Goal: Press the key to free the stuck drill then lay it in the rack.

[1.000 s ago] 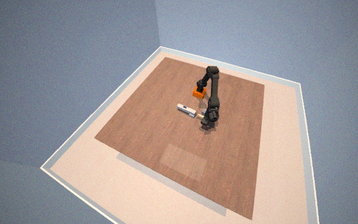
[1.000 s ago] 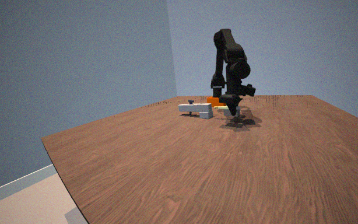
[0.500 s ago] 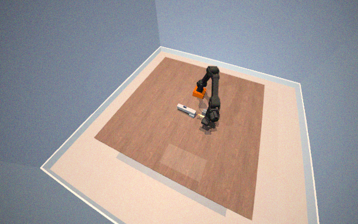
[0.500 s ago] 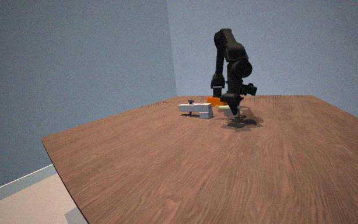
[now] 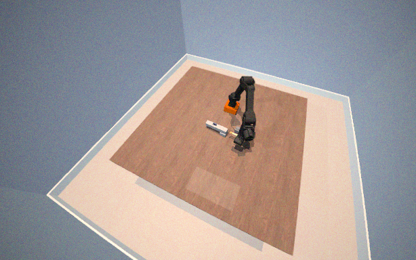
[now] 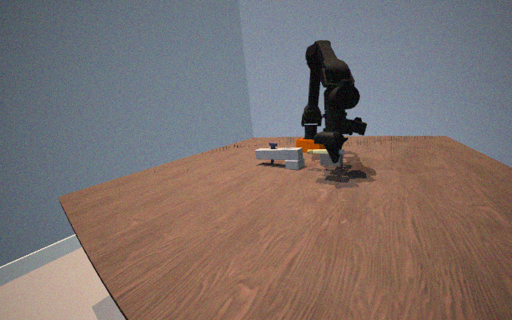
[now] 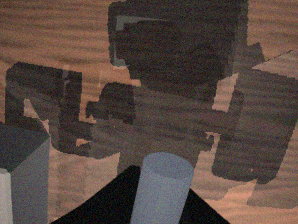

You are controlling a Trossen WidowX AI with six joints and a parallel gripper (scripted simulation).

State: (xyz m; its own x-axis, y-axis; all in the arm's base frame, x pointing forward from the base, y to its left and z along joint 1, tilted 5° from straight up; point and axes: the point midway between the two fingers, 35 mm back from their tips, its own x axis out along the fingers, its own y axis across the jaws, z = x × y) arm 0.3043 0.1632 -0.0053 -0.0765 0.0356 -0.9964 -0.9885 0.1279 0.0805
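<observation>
The grey rack lies 80 mm behind my gripper tip, 30 mm to the right of it and 10 mm below it. The rest, counted from my gripper tip: dark blue key: 230 mm to the right, 30 mm behind, 20 mm above; then housing: 200 mm to the right, 30 mm behind, 10 mm above; then yellowish drill: 40 mm to the right, 30 mm above.
</observation>
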